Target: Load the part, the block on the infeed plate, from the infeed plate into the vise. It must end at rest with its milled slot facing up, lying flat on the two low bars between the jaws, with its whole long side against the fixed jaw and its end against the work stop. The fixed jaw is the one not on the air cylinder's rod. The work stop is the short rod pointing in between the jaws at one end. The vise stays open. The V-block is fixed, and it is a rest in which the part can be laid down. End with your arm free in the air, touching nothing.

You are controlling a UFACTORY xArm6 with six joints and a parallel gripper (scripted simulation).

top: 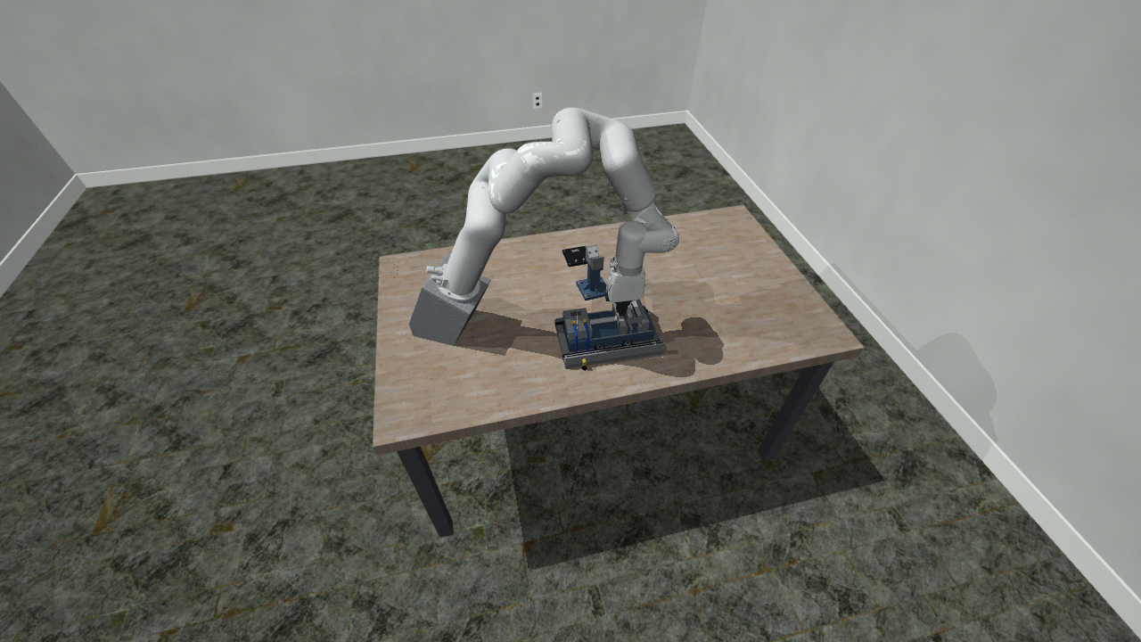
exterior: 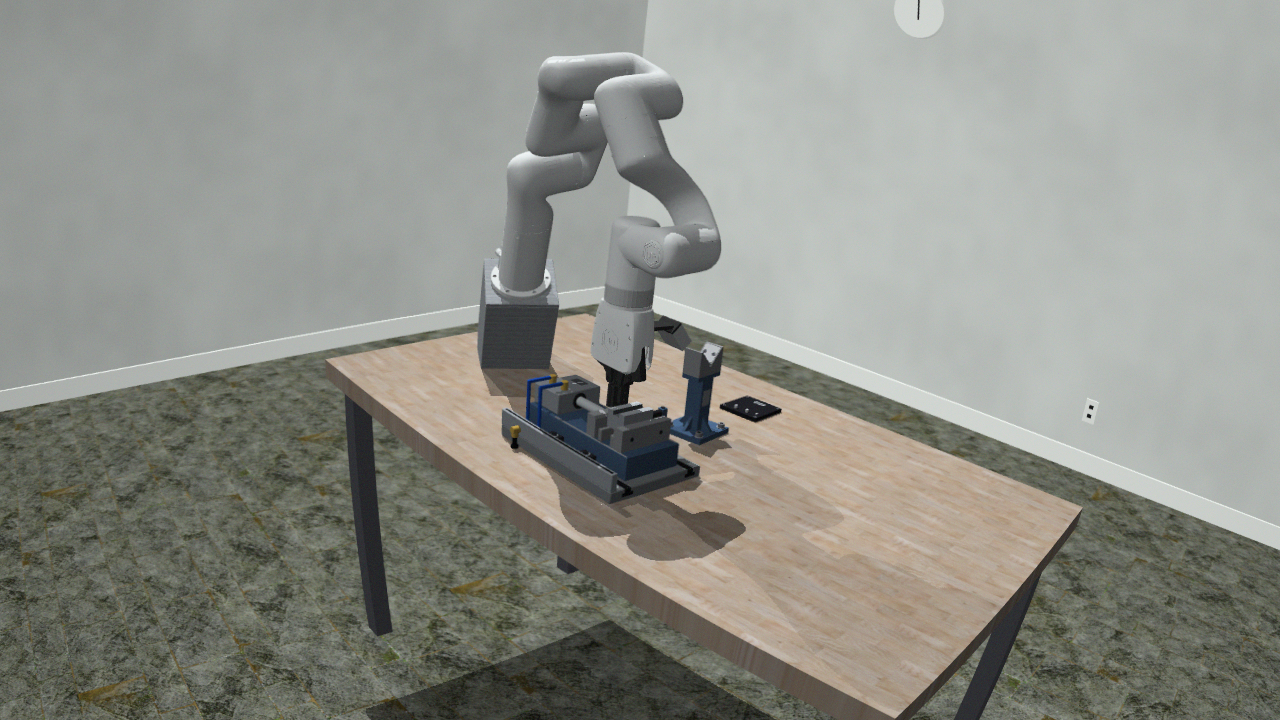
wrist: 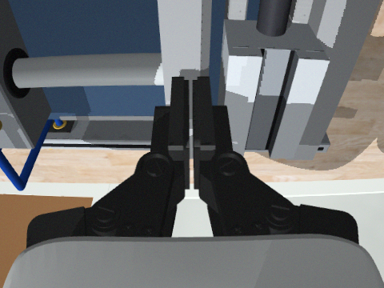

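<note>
The grey block lies 3 cm ahead of my hand and 2 cm below it. Round my hand: cylinder rod (5 cm behind, 4 cm below); then dark work stop rod (3 cm ahead, 5 cm to the left, 3 cm below); then moving jaw (4 cm below).
</note>
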